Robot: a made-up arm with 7 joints. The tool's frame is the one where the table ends. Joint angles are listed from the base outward.
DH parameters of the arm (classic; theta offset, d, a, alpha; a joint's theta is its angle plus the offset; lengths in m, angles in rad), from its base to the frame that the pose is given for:
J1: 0 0.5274 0 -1.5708
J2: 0 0 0 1.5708
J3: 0 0.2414 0.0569 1.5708
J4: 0 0 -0.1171 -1.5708
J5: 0 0.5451 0 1.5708
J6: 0 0 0.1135 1.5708
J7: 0 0 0 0
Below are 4 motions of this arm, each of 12 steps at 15 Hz.
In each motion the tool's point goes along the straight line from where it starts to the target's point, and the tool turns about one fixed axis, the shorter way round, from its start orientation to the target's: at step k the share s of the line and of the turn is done. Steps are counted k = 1, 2, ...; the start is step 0. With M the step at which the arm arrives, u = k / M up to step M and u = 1 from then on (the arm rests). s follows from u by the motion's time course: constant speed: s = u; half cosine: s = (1 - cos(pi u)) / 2; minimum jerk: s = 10 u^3 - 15 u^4 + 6 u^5.
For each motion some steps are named. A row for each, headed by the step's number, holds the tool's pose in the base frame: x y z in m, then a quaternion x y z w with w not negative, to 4 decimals.
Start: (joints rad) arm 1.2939 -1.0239 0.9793 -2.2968 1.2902 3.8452 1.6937
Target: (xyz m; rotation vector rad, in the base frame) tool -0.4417 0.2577 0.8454 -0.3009 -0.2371 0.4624
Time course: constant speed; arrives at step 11
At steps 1, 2, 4, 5, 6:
1: -0.3269 0.2495 0.8438 -0.4059 0.1432 0.3202 0.8440
2: -0.3384 0.2503 0.8439 -0.3823 0.1176 0.3130 0.8614
4: -0.3614 0.2520 0.8443 -0.3335 0.0657 0.2971 0.8923
5: -0.3728 0.2528 0.8444 -0.3083 0.0396 0.2885 0.9056
6: -0.3843 0.2536 0.8446 -0.2826 0.0135 0.2794 0.9176

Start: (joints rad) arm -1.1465 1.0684 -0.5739 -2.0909 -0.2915 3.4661 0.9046
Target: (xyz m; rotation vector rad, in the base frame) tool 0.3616 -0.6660 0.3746 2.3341 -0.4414 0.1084
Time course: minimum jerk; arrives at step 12
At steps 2, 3, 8, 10, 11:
2: -0.0912 -0.5059 0.1596 0.5555 -0.7860 0.0824 0.2587
3: -0.0592 -0.5172 0.1748 0.5933 -0.7532 0.0809 0.2723
8: 0.2631 -0.6312 0.3278 0.8708 -0.3264 0.0539 0.3637
10: 0.3449 -0.6601 0.3667 0.9057 -0.1987 0.0443 0.3718
11: 0.3592 -0.6652 0.3735 0.9102 -0.1761 0.0426 0.3725

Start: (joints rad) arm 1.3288 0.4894 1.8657 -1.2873 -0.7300 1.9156 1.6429
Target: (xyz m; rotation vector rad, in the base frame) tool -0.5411 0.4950 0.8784 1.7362 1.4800 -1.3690
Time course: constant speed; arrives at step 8
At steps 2, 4, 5, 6, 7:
2: -0.5630 0.2901 1.0627 -0.7273 -0.6030 0.2631 0.1953
4: -0.5557 0.3584 1.0012 -0.7167 -0.5993 0.3530 0.0509
5: -0.5521 0.3925 0.9705 0.7035 0.5909 -0.3943 0.0222
6: -0.5484 0.4267 0.9398 0.6852 0.5782 -0.4327 0.0950
7: -0.5448 0.4608 0.9091 0.6619 0.5613 -0.4679 0.1672

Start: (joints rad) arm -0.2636 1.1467 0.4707 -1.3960 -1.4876 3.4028 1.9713
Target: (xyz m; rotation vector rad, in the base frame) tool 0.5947 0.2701 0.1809 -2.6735 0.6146 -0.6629
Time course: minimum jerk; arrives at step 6
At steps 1, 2, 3, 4, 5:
1: 0.6604 0.1803 0.3141 -0.8539 0.2636 -0.2501 0.3726
2: 0.6485 0.1965 0.2900 -0.8723 0.2558 -0.2478 0.3352
3: 0.6287 0.2236 0.2499 -0.8993 0.2418 -0.2430 0.2716
4: 0.6090 0.2506 0.2099 -0.9218 0.2267 -0.2370 0.2067
5: 0.5971 0.2668 0.1858 -0.9332 0.2170 -0.2328 0.1671

